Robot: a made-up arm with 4 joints. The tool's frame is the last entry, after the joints.
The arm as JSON. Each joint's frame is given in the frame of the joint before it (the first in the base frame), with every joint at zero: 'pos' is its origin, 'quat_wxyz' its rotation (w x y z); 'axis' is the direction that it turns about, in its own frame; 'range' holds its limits. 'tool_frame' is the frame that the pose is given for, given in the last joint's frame.
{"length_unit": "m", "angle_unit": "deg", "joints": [
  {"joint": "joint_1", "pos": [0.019, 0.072, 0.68], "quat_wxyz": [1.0, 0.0, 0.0, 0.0], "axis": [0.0, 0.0, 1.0], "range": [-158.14, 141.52]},
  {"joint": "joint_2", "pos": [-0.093, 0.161, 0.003], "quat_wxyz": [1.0, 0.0, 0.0, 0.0], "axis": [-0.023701, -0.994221, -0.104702], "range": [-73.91, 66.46]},
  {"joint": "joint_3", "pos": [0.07, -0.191, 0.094], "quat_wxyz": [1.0, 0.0, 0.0, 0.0], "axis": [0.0, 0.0, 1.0], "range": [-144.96, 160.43]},
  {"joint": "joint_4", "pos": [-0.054, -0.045, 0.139], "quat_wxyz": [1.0, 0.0, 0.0, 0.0], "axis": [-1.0, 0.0, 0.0], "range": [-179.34, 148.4]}
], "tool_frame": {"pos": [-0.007, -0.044, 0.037], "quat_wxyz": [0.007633, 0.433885, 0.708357, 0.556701]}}
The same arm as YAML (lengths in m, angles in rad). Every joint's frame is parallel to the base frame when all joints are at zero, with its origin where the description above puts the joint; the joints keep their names.
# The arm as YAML. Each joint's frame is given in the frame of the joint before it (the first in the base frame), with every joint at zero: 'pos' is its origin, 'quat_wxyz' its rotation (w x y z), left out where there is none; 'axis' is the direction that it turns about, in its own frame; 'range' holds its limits. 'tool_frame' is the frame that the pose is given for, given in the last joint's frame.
length_unit: m
angle_unit: rad
joints:
  - joint: joint_1
    pos: [0.019, 0.072, 0.68]
    axis: "+z"
    range: [-2.7601, 2.47]
  - joint: joint_2
    pos: [-0.093, 0.161, 0.003]
    axis: [-0.023701, -0.994221, -0.104702]
    range: [-1.29, 1.1599]
  - joint: joint_3
    pos: [0.07, -0.191, 0.094]
    axis: "+z"
    range: [-2.53, 2.8]
  - joint: joint_4
    pos: [-0.054, -0.045, 0.139]
    axis: "-x"
    range: [-3.1301, 2.5901]
tool_frame:
  pos: [-0.007, -0.044, 0.037]
  quat_wxyz: [0.007633, 0.433885, 0.708357, 0.556701]

